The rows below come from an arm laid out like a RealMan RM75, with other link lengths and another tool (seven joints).
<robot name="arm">
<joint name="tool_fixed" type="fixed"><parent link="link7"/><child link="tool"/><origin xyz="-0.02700 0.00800 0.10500" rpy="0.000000 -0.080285 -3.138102"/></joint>
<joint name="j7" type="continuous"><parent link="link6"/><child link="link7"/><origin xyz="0.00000 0.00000 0.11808"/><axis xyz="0 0 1"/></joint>
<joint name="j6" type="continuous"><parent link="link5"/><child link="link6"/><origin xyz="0.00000 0.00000 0.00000"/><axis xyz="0 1 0"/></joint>
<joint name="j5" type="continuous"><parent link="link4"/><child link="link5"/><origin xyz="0.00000 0.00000 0.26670"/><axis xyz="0 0 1"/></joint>
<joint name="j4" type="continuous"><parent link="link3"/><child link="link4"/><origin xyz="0.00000 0.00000 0.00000"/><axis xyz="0 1 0"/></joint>
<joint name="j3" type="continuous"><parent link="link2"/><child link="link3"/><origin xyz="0.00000 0.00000 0.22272"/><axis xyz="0 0 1"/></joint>
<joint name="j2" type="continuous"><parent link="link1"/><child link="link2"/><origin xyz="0.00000 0.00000 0.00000"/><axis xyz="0 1 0"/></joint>
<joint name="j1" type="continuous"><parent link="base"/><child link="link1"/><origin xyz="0.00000 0.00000 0.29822"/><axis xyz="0 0 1"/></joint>
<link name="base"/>
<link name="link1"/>
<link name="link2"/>
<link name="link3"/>
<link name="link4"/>
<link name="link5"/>
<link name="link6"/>
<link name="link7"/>
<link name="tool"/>
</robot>
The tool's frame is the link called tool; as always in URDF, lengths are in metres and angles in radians. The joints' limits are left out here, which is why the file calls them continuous.
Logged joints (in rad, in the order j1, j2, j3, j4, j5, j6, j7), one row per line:
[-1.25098 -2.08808 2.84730 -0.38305 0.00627 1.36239 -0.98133]
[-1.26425 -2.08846 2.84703 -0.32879 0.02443 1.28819 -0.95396]
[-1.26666 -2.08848 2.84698 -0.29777 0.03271 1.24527 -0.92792]
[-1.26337 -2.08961 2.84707 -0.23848 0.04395 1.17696 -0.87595]
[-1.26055 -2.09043 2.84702 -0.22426 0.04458 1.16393 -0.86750]
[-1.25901 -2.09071 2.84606 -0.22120 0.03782 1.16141 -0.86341]
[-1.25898 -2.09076 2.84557 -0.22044 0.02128 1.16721 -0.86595]
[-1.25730 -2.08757 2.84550 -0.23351 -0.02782 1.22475 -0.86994]
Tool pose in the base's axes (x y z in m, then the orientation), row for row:
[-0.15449 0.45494 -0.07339 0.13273 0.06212 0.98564 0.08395]
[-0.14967 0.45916 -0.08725 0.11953 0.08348 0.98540 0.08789]
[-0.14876 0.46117 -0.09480 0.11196 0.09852 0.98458 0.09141]
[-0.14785 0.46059 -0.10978 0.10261 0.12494 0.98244 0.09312]
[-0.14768 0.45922 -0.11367 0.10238 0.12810 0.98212 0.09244]
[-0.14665 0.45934 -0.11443 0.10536 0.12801 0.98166 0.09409]
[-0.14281 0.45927 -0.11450 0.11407 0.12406 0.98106 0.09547]
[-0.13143 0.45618 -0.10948 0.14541 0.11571 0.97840 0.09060]
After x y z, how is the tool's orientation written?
As a quaternion, w x y z.
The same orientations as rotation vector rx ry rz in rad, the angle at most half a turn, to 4 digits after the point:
[0.1802 2.8593 0.2435]
[0.2440 2.8802 0.2569]
[0.2892 2.8904 0.2683]
[0.3688 2.8998 0.2749]
[0.3781 2.8992 0.2729]
[0.3772 2.8928 0.2773]
[0.3638 2.8766 0.2799]
[0.3333 2.8181 0.2610]

